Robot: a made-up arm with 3 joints. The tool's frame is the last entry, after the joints.
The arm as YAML. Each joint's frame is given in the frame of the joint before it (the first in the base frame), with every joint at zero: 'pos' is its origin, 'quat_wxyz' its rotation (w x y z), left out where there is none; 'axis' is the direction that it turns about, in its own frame. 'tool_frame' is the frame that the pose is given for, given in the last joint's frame.
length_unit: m
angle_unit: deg
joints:
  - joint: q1
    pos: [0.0, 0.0, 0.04]
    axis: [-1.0, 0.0, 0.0]
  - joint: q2
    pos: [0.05, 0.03, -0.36]
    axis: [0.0, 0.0, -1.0]
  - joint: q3
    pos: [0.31, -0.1, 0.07]
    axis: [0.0, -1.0, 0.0]
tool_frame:
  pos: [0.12, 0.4, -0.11]
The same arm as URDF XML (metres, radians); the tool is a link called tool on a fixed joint. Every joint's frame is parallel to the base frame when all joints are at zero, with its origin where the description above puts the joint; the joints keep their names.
<robot name="arm">
  <joint name="tool_joint" type="fixed">
    <parent link="link3"/>
    <child link="tool"/>
    <origin xyz="0.12 0.4 -0.11" rpy="0 0 0"/>
  </joint>
  <joint name="q3" type="continuous">
    <parent link="link2"/>
    <child link="link3"/>
    <origin xyz="0.31 -0.1 0.07" rpy="0 0 0"/>
    <axis xyz="0 -1 0"/>
  </joint>
  <joint name="q2" type="continuous">
    <parent link="link1"/>
    <child link="link2"/>
    <origin xyz="0.05 0.03 -0.36" rpy="0 0 0"/>
    <axis xyz="0 0 -1"/>
  </joint>
  <joint name="q1" type="continuous">
    <parent link="base_link"/>
    <child link="link1"/>
    <origin xyz="0 0 0.04" rpy="0 0 0"/>
    <axis xyz="-1 0 0"/>
  </joint>
  <link name="base_link"/>
  <link name="link1"/>
  <link name="link2"/>
  <link name="link3"/>
  <link name="tool"/>
</robot>

